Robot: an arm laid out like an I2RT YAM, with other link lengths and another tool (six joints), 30 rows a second.
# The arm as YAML. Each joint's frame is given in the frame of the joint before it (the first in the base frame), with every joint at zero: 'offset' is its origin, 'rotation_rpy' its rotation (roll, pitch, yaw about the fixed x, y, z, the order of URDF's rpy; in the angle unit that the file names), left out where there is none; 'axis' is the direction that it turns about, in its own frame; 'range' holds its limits. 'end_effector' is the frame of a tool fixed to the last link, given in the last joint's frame.
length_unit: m
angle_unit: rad
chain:
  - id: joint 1
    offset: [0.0, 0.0, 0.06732]
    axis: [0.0, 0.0, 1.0]
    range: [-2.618, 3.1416]
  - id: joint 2
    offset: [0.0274, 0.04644, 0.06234]
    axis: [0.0, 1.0, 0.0]
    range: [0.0, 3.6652]
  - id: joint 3
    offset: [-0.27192, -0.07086, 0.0]
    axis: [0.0, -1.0, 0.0]
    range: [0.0, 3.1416]
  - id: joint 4
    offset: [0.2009, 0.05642, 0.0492]
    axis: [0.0, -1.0, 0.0]
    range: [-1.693, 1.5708]
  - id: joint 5
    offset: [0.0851, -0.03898, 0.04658]
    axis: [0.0, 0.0, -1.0]
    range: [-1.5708, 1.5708]
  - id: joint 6
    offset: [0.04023, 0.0, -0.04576]
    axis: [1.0, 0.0, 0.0]
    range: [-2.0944, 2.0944]
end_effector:
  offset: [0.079, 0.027, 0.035]
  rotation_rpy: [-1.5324, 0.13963, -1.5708]
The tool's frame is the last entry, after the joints.
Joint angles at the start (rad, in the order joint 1, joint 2, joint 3, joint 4, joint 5, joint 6):
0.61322, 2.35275, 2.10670, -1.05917, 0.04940, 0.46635
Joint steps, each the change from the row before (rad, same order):
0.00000, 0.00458, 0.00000, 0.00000, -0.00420, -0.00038
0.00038, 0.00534, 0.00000, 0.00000, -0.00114, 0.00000
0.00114, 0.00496, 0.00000, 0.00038, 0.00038, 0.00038
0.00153, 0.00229, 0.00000, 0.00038, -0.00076, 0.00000
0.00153, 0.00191, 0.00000, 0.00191, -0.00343, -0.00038
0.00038, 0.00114, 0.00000, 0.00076, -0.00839, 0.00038
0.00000, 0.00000, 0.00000, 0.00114, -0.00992, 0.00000
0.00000, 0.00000, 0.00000, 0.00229, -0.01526, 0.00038
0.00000, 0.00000, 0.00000, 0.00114, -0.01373, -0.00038
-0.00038, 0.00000, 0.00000, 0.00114, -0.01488, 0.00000
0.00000, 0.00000, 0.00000, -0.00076, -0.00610, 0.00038
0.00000, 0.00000, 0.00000, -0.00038, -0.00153, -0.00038
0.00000, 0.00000, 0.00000, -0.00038, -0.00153, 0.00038
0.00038, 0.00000, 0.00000, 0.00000, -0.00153, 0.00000
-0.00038, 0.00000, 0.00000, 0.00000, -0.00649, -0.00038
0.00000, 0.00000, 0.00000, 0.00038, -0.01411, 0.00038
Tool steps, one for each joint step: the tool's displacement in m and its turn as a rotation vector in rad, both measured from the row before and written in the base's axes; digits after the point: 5 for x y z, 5 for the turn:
-0.00029, 0.00043, -0.00226, 0.00059, 0.00604, 0.00146
-0.00018, 0.00028, -0.00264, -0.00217, 0.00500, 0.00067
-0.00024, 0.00048, -0.00242, -0.00285, 0.00357, 0.00068
-0.00046, 0.00077, -0.00110, -0.00050, 0.00198, 0.00172
-0.00042, 0.00120, -0.00076, 0.00263, 0.00188, 0.00274
-0.00058, 0.00104, -0.00046, 0.00649, 0.00506, 0.00208
-0.00052, 0.00108, 0.00016, 0.00849, 0.00464, 0.00245
-0.00071, 0.00171, 0.00031, 0.01345, 0.00675, 0.00342
-0.00081, 0.00145, 0.00022, 0.01142, 0.00672, 0.00380
-0.00077, 0.00138, 0.00025, 0.01240, 0.00742, 0.00336
-0.00054, 0.00049, 0.00000, 0.00444, 0.00410, 0.00117
-0.00018, 0.00012, -0.00002, 0.00092, 0.00110, 0.00075
-0.00015, 0.00009, -0.00002, 0.00106, 0.00123, 0.00002
-0.00023, 0.00031, 0.00002, 0.00121, 0.00086, 0.00076
-0.00036, 0.00047, 0.00008, 0.00505, 0.00357, 0.00161
-0.00094, 0.00137, 0.00023, 0.01142, 0.00767, 0.00317

